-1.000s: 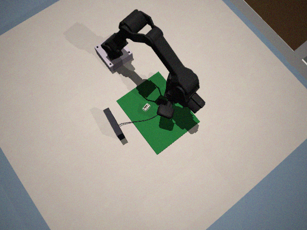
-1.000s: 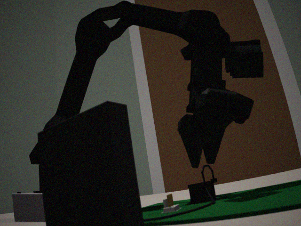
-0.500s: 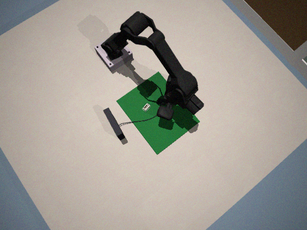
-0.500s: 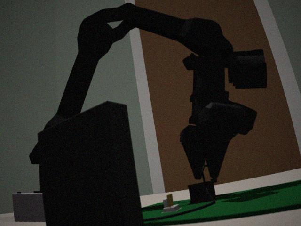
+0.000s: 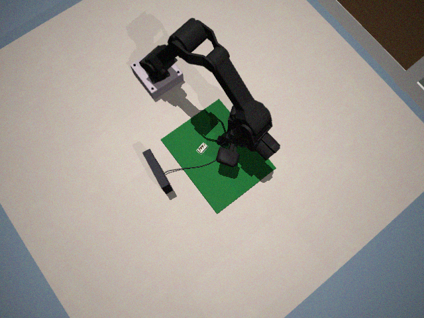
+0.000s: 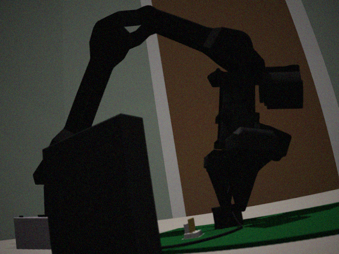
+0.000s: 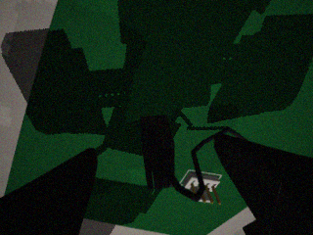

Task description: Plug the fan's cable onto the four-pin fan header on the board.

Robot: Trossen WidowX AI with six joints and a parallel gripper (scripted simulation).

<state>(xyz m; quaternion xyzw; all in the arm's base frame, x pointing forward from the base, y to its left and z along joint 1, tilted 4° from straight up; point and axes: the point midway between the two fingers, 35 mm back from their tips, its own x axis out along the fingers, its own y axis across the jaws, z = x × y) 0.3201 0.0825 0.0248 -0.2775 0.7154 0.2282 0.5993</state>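
Right now the green board is 40 mm to the right of my gripper tip, 40 mm below it and 20 mm ahead of it. From my gripper tip the other things lie so: fan (230 mm to the right, 30 mm above, 10 mm behind); white four-pin fan header (80 mm to the right, 20 mm below, 20 mm behind); black plug (10 mm to the right, 10 mm behind).
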